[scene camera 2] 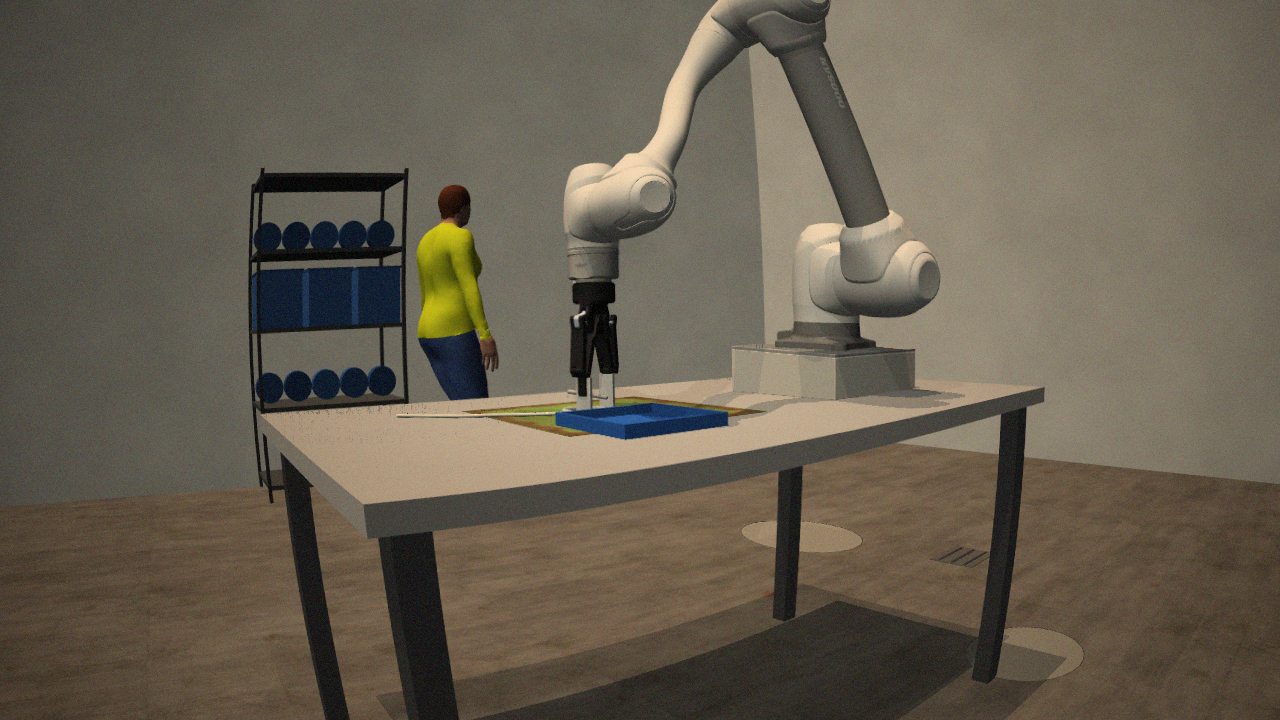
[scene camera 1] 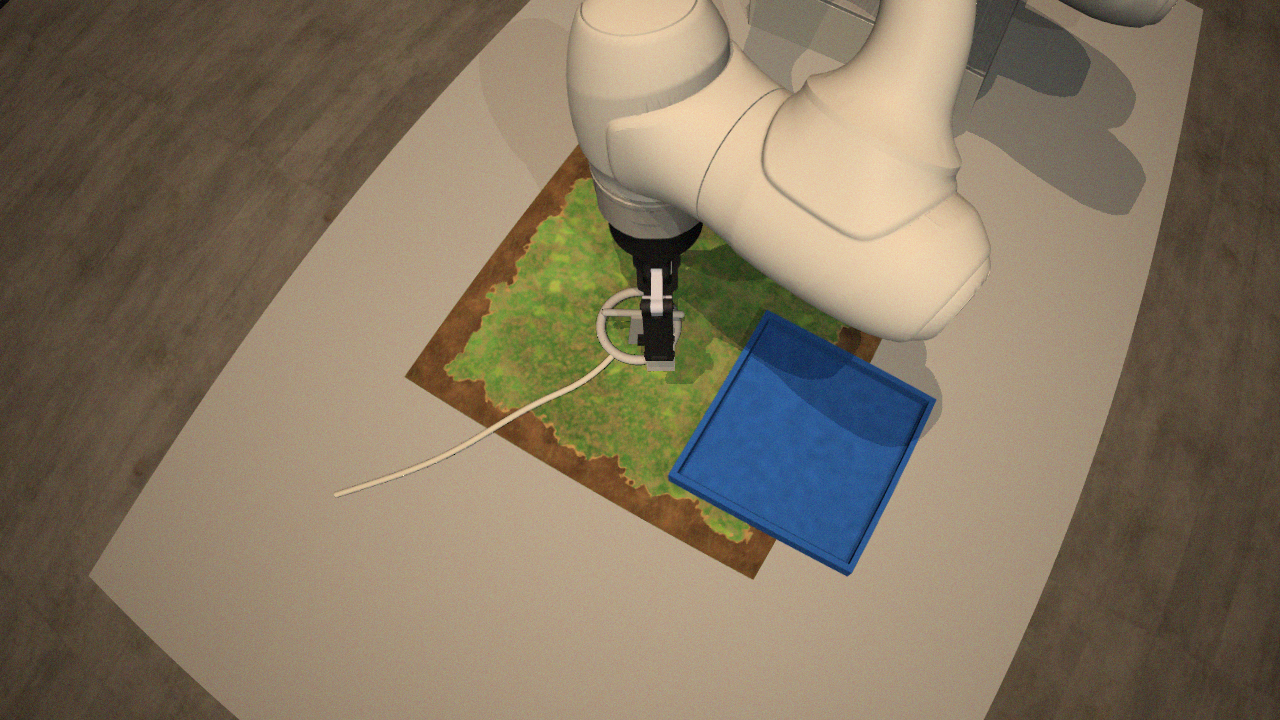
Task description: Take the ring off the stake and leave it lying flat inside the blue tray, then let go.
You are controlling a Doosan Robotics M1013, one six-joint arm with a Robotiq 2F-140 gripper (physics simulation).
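Places are measured from the arm's base along level axes (x right, y down, z ahead), in centimetres.
Pixels of known places: arm's base, origin of the base link: [scene camera 2: 826, 347].
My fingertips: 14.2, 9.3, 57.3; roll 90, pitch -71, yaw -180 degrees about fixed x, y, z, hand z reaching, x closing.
For each thing: its top centre in the pictures, then the offset to it from my fingertips, as dx, dy, dz. "pt": a spot on its surface instead. Level surfaces: height alone.
- pale ring, surface spot: [scene camera 1: 602, 329] pt +5.2, -0.7, +2.5
- blue tray, middle of its top: [scene camera 1: 809, 436] [scene camera 2: 640, 412] -17.1, -1.9, +7.1
- pale cord, surface spot: [scene camera 1: 429, 462] [scene camera 2: 449, 414] pt +16.3, -0.3, +20.9
- mat, its level: dy +0.2
The pale ring [scene camera 1: 602, 329] lies at the middle of the green mat, around the stake, whose pale crossbar [scene camera 1: 623, 313] shows across it. My gripper [scene camera 1: 659, 333] [scene camera 2: 596, 398] points straight down with its fingertips low over the mat, partly closed across the ring. The near finger meets the ring's near edge; the far finger is hidden behind the hand in scene camera 1. It looks shut on the ring, though the contact is small in both views. The blue tray [scene camera 1: 787, 438] [scene camera 2: 675, 424] holds nothing and sits right of the ring in scene camera 1.
A pale cord [scene camera 1: 429, 462] [scene camera 2: 438, 415] runs from beside the ring over the mat [scene camera 1: 537, 286] and onto the table. The tray overlaps the mat's edge. Behind the table are a shelf rack [scene camera 2: 331, 181] and a person in yellow [scene camera 2: 444, 286].
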